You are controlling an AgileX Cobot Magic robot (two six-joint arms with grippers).
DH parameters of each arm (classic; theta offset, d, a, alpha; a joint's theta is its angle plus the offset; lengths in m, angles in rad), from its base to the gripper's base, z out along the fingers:
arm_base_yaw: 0 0.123 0 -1.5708
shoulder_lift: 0.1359 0 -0.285 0
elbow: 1.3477 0 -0.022 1.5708
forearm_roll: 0 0.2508 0 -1.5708
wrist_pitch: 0 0 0.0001 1.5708
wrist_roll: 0 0.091 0 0
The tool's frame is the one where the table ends.
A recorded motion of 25 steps. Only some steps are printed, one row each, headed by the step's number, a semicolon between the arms.
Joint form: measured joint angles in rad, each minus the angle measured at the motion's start. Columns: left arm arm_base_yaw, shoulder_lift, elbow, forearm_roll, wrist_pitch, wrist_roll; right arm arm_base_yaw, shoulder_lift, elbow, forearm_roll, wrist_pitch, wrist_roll.
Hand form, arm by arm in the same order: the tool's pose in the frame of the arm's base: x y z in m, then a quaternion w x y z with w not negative. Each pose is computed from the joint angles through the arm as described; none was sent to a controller.
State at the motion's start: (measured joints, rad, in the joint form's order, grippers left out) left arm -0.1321 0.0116 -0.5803 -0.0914 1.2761 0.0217; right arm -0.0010 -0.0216 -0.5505 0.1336 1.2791 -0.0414
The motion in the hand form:
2: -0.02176 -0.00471 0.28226 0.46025 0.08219 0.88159 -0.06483; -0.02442 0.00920 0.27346 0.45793 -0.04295 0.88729 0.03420
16: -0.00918 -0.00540 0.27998 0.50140 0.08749 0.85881 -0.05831; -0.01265 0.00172 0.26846 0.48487 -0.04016 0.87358 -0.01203
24: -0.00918 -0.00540 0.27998 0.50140 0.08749 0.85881 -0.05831; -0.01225 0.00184 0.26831 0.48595 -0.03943 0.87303 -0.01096
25: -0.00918 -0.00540 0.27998 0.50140 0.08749 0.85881 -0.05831; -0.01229 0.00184 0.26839 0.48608 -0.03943 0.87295 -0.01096
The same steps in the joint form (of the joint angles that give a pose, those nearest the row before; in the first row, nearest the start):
2: 0.0000 0.0000 0.0067 0.0043 -0.0195 0.0157; 0.0000 0.0000 0.0020 -0.0281 0.0000 -0.0347
16: -0.0022 0.0000 0.0557 0.0109 -0.1606 0.0403; 0.0000 0.0000 0.0518 -0.1132 -0.1134 -0.0491
24: -0.0022 0.0000 0.0557 0.0109 -0.1606 0.0403; 0.0000 0.0000 0.0535 -0.1117 -0.1175 -0.0475
25: -0.0022 0.0000 0.0557 0.0109 -0.1606 0.0403; 0.0000 0.0000 0.0532 -0.1117 -0.1175 -0.0474

